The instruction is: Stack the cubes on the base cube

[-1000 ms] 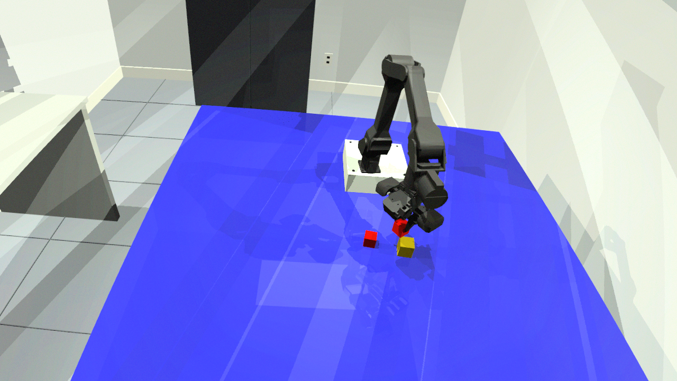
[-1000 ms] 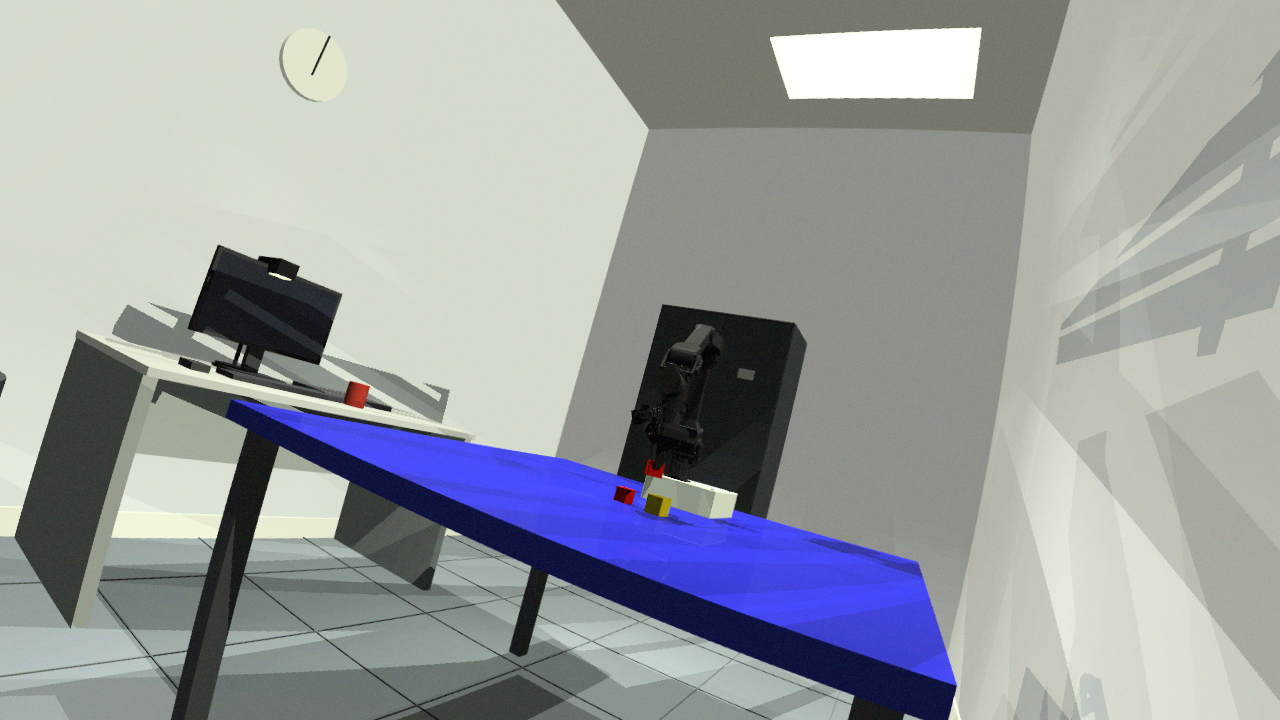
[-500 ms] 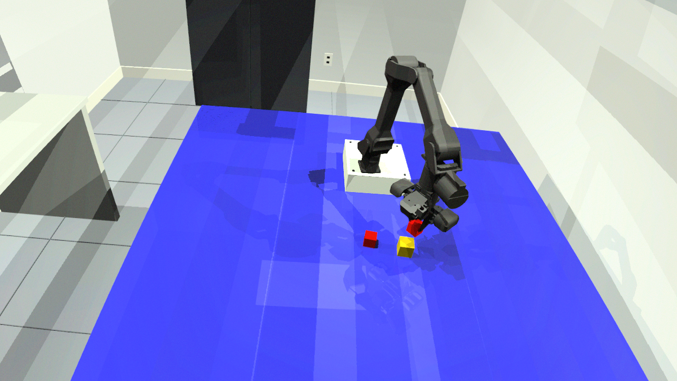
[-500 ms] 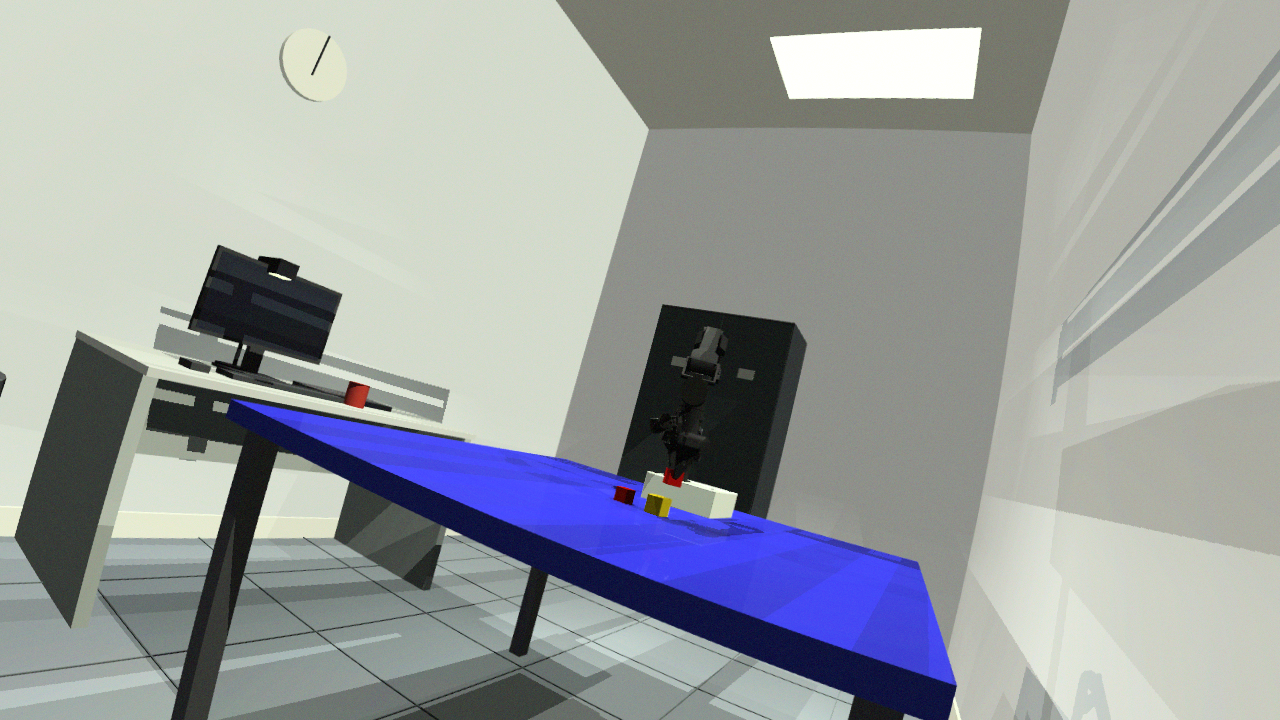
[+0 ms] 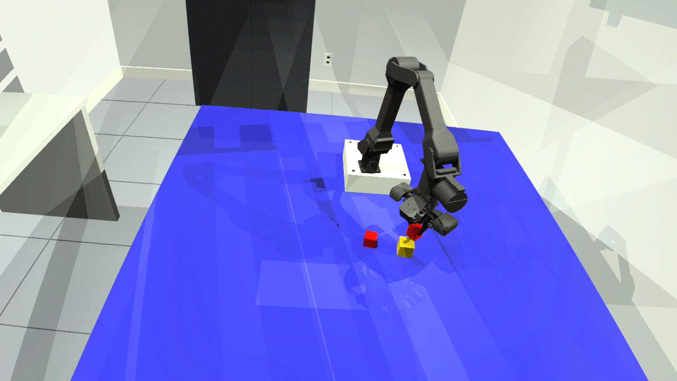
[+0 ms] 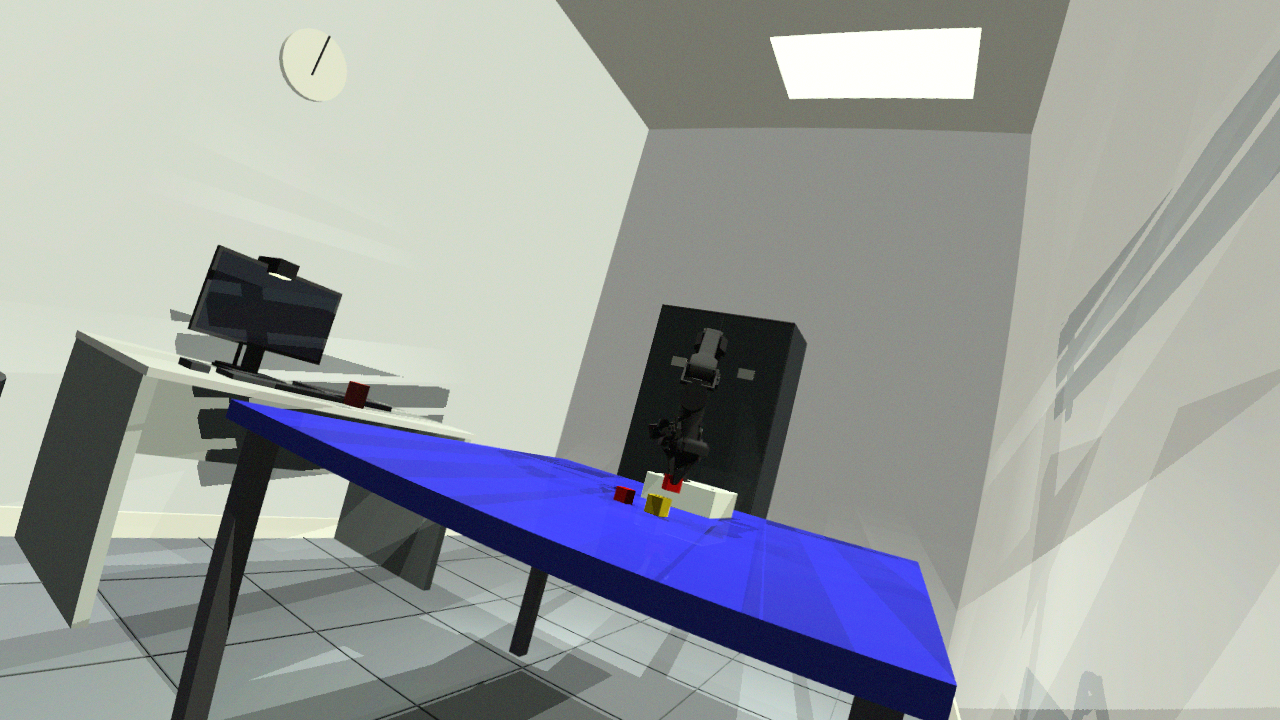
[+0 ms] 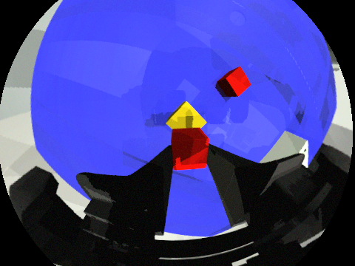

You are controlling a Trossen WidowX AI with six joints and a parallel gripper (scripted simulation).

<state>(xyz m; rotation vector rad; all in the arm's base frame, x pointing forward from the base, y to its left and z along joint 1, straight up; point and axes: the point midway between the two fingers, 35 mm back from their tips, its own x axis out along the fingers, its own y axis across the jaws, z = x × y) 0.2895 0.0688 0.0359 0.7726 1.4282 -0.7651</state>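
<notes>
Right now my gripper tip is 60 mm above the yellow cube, 20 mm to the left of it and 10 mm short of it.
</notes>
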